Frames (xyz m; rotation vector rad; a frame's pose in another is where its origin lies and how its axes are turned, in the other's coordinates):
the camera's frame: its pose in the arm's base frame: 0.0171 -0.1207 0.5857 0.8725 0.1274 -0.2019
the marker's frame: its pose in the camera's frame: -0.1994 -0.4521 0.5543 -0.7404 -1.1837 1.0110
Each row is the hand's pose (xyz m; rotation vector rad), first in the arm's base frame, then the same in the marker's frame.
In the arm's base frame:
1: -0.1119 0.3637 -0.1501 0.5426 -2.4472 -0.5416
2: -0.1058 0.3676 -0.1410 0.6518 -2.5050 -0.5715
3: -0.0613 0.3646 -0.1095 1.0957 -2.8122 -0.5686
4: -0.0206 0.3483 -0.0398 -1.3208 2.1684 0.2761
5: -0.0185 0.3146 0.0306 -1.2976 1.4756 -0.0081
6: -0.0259 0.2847 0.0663 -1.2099 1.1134 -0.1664
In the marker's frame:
1: -0.3718 1.2756 -0.4997 -0.1543 -1.2867 -0.7896
2: -0.3606 1.2763 -0.5030 -0.1059 -1.3721 -0.8462
3: -0.3200 1.2586 -0.5349 0.1255 -1.7991 -0.9572
4: -0.2488 1.2202 -0.5500 0.5869 -2.4534 -1.0200
5: -0.1923 1.1715 -0.5269 -0.9793 2.6559 0.7939
6: -0.1695 1.1359 -0.5059 -1.0179 2.3486 0.4962

